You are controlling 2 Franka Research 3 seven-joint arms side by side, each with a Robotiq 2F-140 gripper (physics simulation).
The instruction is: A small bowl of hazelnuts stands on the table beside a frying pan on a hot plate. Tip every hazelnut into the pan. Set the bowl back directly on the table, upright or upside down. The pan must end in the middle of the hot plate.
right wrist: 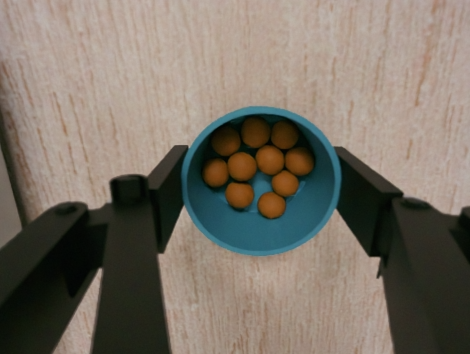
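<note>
A small blue bowl [261, 234] is in the middle of the right wrist view, seen from above with its opening facing the camera. Several round brown hazelnuts [270, 160] lie inside it, mostly toward the upper part of the bowl in the view. My right gripper [257, 168] is shut on the bowl, with one finger pressed against the outside of each side wall. The underside of the bowl is hidden, so I cannot tell its height over the table. The frying pan and the hot plate cannot be made out in this view. My left gripper does not show.
The light wooden table top [300, 60] lies around and below the bowl. Part of a flat grey object [7, 202] with a dark edge shows at the left border of the view; I cannot tell what it is.
</note>
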